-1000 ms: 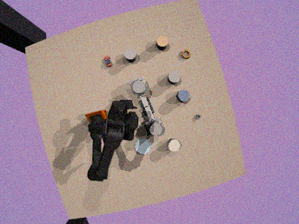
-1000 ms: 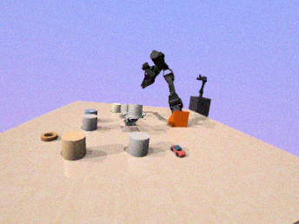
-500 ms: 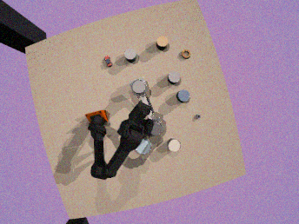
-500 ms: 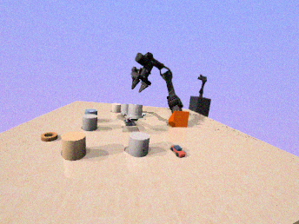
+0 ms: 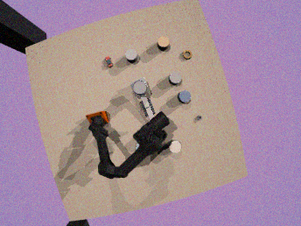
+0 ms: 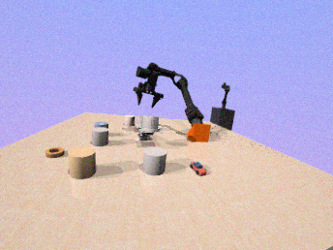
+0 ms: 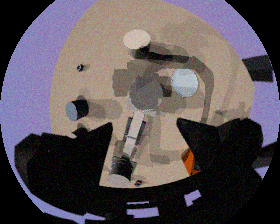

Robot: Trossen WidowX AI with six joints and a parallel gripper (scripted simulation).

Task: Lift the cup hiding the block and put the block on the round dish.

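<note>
The pale bluish block is 110 mm below my gripper tip, 30 mm to the right of it and 10 mm ahead of it. Also, from my gripper tip: cream cup: 170 mm to the right, 120 mm below, 80 mm ahead; balance beam: 120 mm below, 110 mm to the left; round light-blue dish: 150 mm below, 130 mm to the right, 90 mm behind.
</note>
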